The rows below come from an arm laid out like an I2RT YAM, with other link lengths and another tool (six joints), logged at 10 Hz.
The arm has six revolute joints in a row. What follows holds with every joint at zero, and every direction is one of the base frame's. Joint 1 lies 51 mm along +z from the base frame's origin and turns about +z. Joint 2 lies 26.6 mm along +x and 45.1 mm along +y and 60.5 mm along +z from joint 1 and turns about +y. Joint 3 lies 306.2 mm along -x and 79.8 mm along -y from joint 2 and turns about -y. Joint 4 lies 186.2 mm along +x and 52.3 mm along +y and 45.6 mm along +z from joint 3 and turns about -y. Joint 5 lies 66.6 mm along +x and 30.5 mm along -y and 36.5 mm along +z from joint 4 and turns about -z. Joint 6 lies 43.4 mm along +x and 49.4 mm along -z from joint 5 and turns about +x. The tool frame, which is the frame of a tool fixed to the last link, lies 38 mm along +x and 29 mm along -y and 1 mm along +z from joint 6; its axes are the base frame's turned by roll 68.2, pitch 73.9 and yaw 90 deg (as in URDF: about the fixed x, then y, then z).
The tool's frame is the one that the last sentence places.
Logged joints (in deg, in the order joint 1, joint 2, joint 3, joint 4, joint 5, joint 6), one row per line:
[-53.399, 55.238, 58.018, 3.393, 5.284, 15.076]
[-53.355, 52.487, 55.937, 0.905, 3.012, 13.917]
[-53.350, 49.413, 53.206, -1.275, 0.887, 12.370]
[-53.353, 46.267, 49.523, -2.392, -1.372, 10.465]
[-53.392, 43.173, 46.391, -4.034, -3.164, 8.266]
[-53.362, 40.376, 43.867, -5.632, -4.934, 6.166]
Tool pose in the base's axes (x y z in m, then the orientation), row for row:
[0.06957, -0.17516, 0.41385, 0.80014, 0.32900, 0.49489, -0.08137]
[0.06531, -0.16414, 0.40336, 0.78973, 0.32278, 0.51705, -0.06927]
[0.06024, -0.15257, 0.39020, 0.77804, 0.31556, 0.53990, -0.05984]
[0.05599, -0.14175, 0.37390, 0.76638, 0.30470, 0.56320, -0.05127]
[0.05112, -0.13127, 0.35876, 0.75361, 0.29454, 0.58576, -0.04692]
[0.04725, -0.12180, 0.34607, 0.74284, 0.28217, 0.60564, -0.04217]
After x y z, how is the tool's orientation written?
As a quaternion, w x y z.
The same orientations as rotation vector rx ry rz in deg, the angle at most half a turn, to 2 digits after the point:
[40.43, 60.82, -10.00]
[39.82, 63.79, -8.55]
[39.10, 66.89, -7.41]
[37.92, 70.09, -6.38]
[36.83, 73.24, -5.87]
[35.43, 76.04, -5.29]

